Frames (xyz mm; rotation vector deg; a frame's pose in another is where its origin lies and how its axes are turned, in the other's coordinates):
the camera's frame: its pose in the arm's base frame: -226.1 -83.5 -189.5 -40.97 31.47 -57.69
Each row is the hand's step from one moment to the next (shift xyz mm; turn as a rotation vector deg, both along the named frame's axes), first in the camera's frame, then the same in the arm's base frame.
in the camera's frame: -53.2 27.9 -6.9 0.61 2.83 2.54
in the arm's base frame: -12.5 55.4 -20.8 3.64 1.14 -0.53
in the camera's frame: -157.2 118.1 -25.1 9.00 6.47 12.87
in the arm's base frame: -20.3 174.7 -91.5 16.62 -2.22 2.72
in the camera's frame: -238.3 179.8 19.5 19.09 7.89 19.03
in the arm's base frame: 10.2 281.2 -101.7 26.16 -9.04 4.77
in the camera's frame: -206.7 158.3 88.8 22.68 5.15 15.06
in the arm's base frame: 60.9 264.8 -43.1 23.40 -14.31 3.93
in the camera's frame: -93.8 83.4 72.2 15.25 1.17 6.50
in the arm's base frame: 56.6 133.1 -7.5 11.89 -11.43 2.01
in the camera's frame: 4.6 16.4 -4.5 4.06 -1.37 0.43
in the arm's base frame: 8.0 0.3 -15.7 1.31 -3.99 0.95
